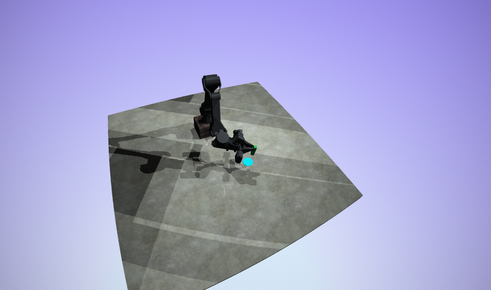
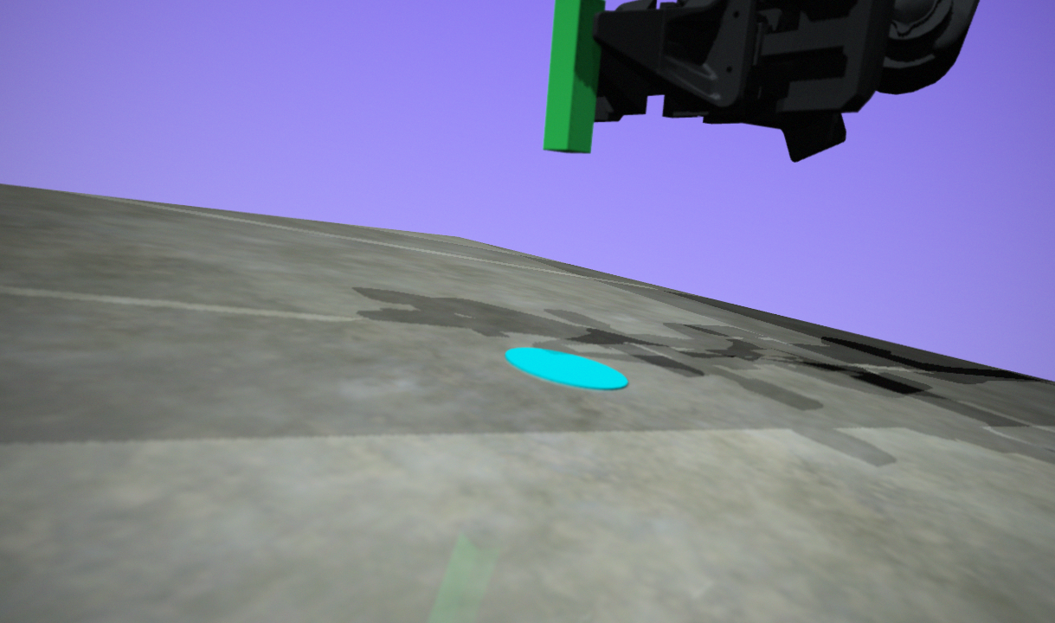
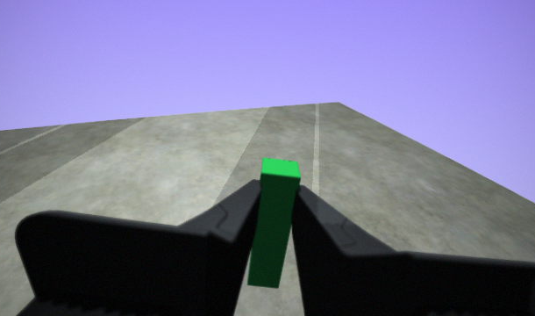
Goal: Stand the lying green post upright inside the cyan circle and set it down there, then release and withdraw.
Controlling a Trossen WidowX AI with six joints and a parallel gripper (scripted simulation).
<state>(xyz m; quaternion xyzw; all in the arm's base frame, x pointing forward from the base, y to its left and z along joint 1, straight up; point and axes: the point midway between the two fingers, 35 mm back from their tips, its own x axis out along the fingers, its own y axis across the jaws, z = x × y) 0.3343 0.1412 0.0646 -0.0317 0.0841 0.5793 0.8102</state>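
My gripper tip is now 150 mm above the cyan circle, 30 mm past it and 10 mm to the left of it. From my gripper tip the other things lie so: green post (20 mm below).
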